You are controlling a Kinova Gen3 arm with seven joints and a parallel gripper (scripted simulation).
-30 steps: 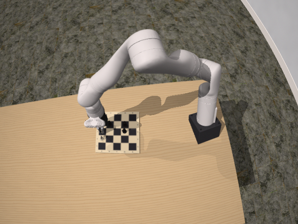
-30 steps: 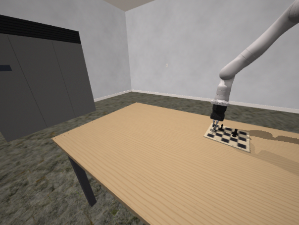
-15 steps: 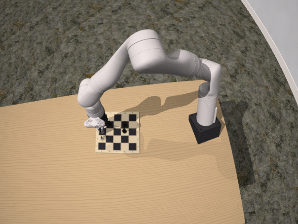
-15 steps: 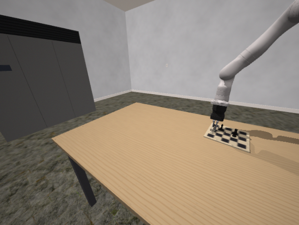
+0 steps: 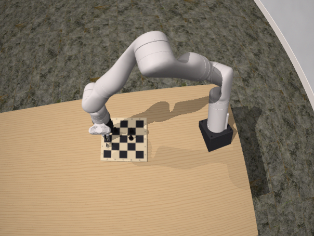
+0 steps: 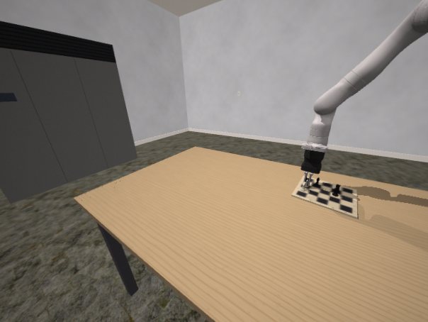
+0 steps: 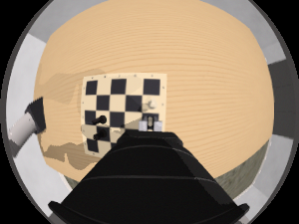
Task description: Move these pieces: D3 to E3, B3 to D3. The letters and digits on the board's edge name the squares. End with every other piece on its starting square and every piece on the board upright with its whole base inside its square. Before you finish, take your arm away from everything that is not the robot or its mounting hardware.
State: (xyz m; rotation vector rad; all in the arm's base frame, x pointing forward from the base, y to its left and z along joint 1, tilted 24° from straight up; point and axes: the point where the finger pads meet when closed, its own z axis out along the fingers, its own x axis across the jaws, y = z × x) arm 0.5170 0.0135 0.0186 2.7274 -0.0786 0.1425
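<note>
Now: the light piece 10 mm ahead of my hand, 40 mm to the left of it and 10 mm below it. Also, from my hand: chessboard (80 mm behind, 30 mm below).
</note>
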